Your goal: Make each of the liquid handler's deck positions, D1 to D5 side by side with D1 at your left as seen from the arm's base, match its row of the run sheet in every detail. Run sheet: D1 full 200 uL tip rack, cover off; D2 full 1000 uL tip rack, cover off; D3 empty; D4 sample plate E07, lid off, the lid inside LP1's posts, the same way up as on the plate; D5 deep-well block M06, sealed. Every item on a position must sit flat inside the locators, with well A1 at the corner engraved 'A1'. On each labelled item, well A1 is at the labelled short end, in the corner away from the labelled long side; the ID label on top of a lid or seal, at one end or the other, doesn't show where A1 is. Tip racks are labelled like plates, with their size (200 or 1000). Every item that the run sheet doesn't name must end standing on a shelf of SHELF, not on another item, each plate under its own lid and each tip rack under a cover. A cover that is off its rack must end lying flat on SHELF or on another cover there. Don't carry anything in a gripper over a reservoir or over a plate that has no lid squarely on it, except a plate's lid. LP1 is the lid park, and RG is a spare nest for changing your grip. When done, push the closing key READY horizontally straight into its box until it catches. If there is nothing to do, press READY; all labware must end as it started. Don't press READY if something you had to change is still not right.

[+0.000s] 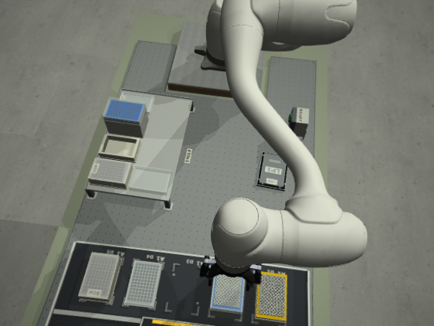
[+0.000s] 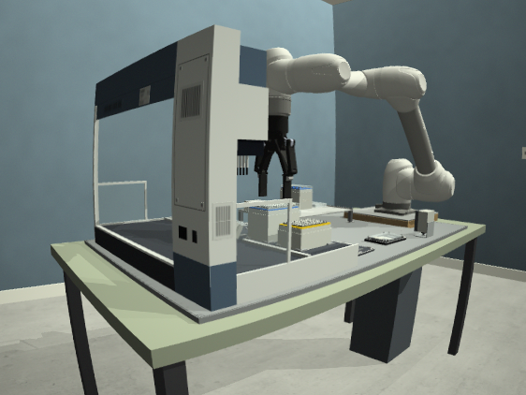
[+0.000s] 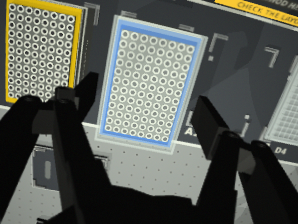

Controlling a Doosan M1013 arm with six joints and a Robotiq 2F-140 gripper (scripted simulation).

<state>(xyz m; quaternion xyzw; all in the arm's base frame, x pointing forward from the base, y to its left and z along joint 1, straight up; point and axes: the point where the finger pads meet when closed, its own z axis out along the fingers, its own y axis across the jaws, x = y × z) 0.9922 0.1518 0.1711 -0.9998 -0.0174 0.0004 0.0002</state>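
My hand is 8 cm above the blue-rimmed tip rack, 1 cm to the left of it and 1 cm past it. The rest, counted from my hand: yellow-rimmed tip rack 12 cm to the left, 10 cm below, 1 cm behind; then clear sample plate 25 cm to the right, 14 cm below, 1 cm ahead; then RG nest 25 cm behind, 20 cm below, 10 cm to the left.
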